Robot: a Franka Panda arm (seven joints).
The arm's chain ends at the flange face. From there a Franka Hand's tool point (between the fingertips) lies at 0.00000 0.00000 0.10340 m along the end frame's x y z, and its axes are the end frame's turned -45 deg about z.
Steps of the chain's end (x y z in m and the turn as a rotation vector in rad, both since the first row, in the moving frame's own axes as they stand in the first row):
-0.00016, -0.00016, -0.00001, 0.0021, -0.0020, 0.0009
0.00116, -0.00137, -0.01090, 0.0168, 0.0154, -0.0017
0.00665, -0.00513, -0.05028, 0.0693, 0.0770, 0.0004
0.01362, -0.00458, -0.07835, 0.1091, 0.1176, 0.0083
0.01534, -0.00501, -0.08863, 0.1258, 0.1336, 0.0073
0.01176, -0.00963, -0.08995, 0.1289, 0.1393, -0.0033
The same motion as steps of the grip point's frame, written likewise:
0.00001, -0.00053, -0.00001, 0.0029, 0.0001, 0.0009
0.00414, -0.00025, -0.01093, 0.0010, 0.0228, -0.0017
0.01901, 0.00164, -0.05083, -0.0054, 0.1034, 0.0004
0.02937, 0.00708, -0.07968, -0.0060, 0.1603, 0.0083
0.03325, 0.00794, -0.09037, -0.0055, 0.1834, 0.0073
0.03462, 0.00223, -0.09181, -0.0074, 0.1896, -0.0033

